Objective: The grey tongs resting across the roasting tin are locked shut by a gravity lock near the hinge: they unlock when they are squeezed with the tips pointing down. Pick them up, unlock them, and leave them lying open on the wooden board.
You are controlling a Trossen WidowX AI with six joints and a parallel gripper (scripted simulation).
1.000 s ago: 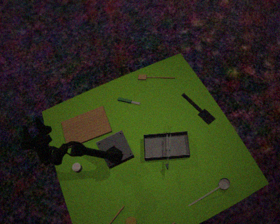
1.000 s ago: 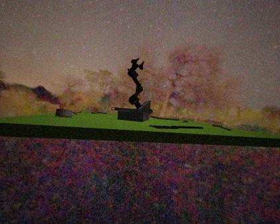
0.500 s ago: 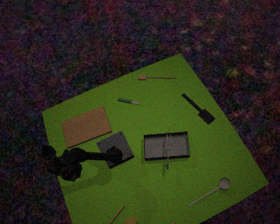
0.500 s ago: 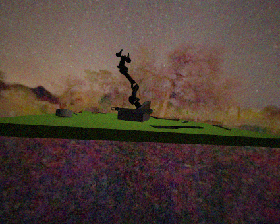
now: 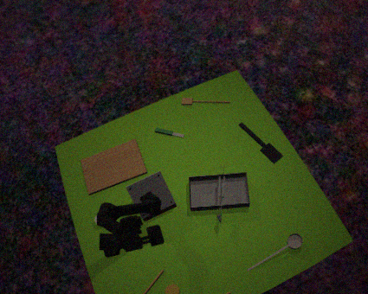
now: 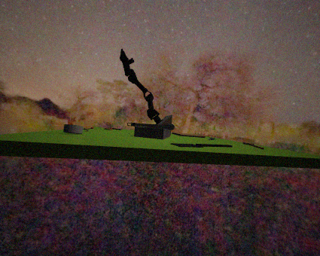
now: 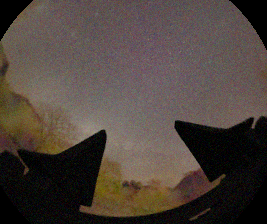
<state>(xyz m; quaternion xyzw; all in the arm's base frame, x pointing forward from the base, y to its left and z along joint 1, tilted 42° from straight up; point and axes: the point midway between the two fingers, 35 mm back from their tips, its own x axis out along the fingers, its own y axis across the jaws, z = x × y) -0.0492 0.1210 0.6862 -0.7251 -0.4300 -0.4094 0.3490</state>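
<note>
Right now the roasting tin is 70 cm below my gripper tip, 42 cm ahead of it and 24 cm to the left of it. The rest, counted from my gripper tip: small round dish: 71 cm below, 45 cm to the left, 18 cm behind; then wooden board: 72 cm to the left, 72 cm below, 1 cm ahead; then green-handled tool: 72 cm below, 71 cm to the left, 40 cm ahead.
</note>
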